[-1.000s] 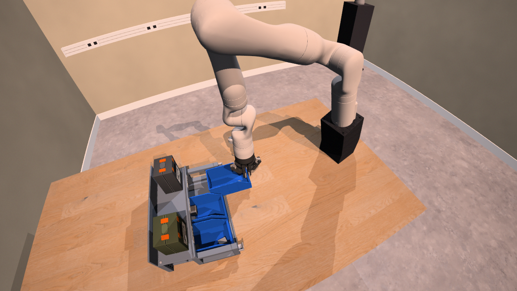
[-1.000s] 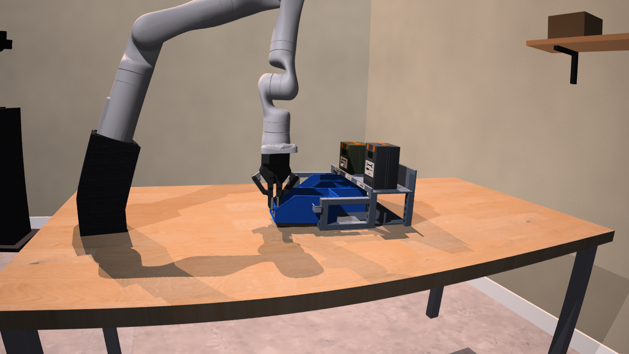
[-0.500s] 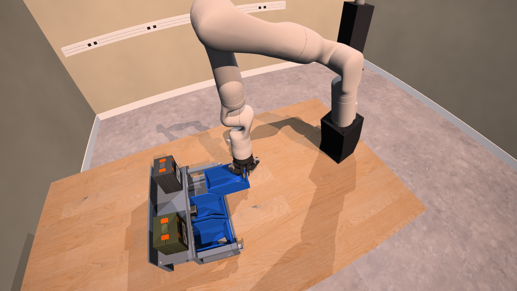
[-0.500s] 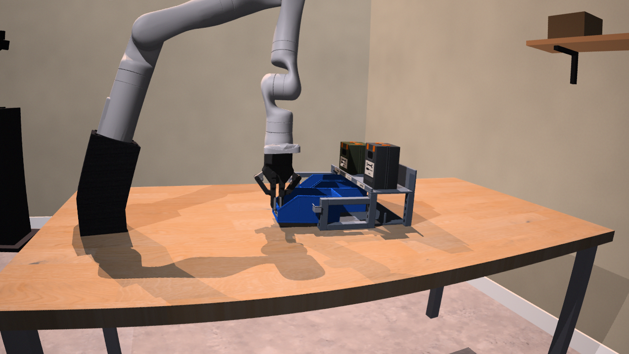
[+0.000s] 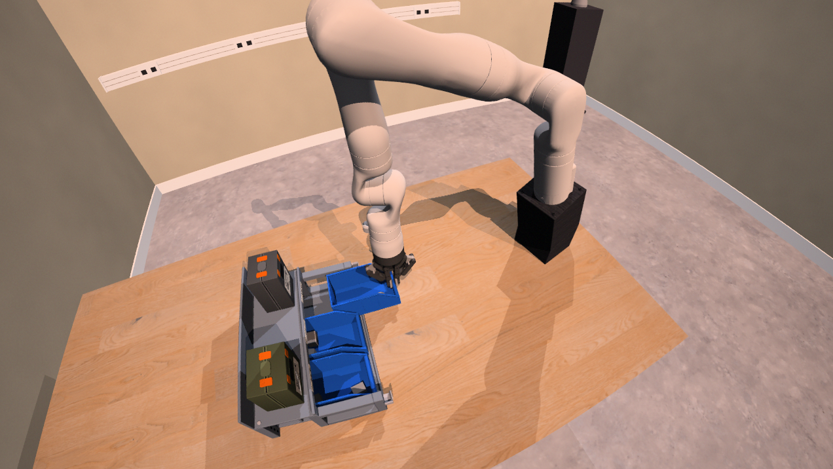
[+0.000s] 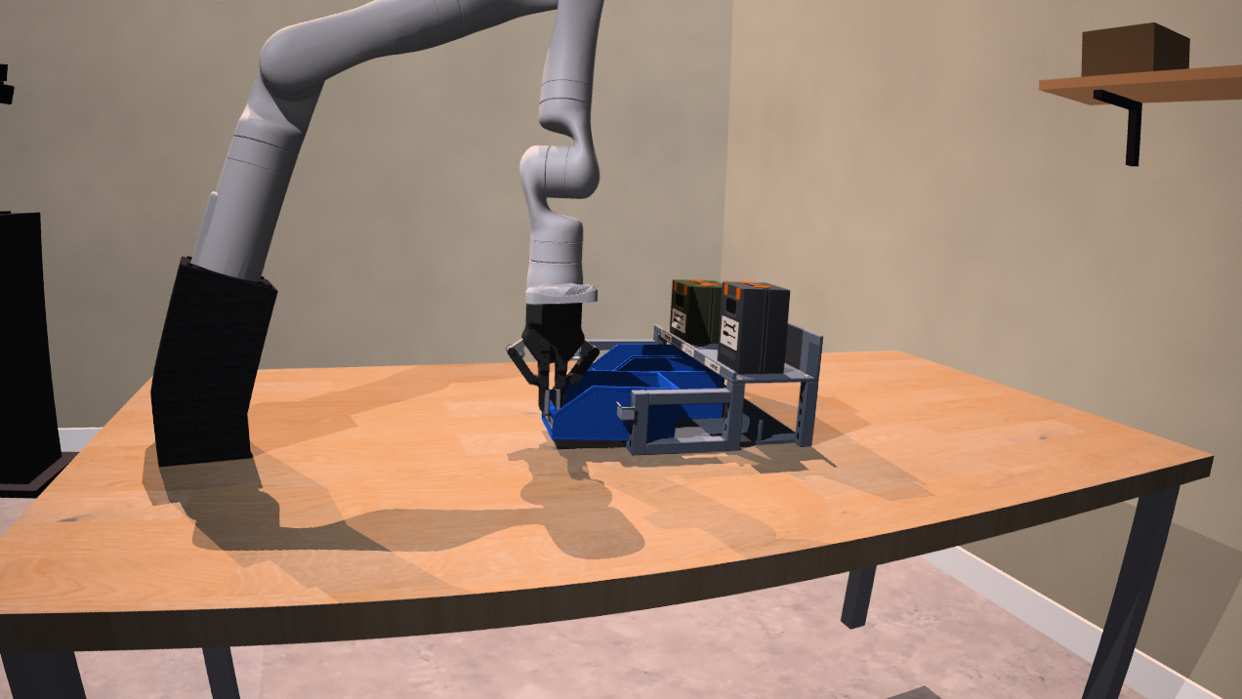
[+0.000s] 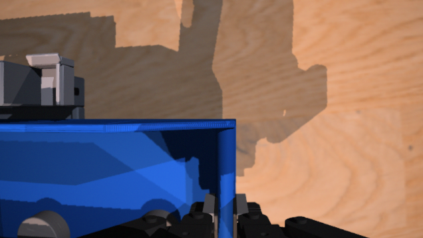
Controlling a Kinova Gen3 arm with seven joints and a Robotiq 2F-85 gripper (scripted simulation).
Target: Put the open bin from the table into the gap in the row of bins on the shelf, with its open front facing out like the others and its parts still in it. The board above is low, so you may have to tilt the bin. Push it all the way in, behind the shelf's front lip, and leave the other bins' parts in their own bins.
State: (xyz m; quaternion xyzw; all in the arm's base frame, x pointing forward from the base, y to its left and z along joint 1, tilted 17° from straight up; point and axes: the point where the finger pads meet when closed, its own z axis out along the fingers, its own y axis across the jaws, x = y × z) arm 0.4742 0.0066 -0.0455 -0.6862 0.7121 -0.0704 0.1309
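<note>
Now: the grey round part 40 mm ahead of my hand, 30 mm below it and 20 mm to the left of it. Also, from my hand: grey shelf (220 mm ahead, 110 mm to the left, 10 mm above); black case (290 mm ahead, 110 mm above, 10 mm to the right); green case (300 mm ahead, 220 mm to the left, 90 mm above).
</note>
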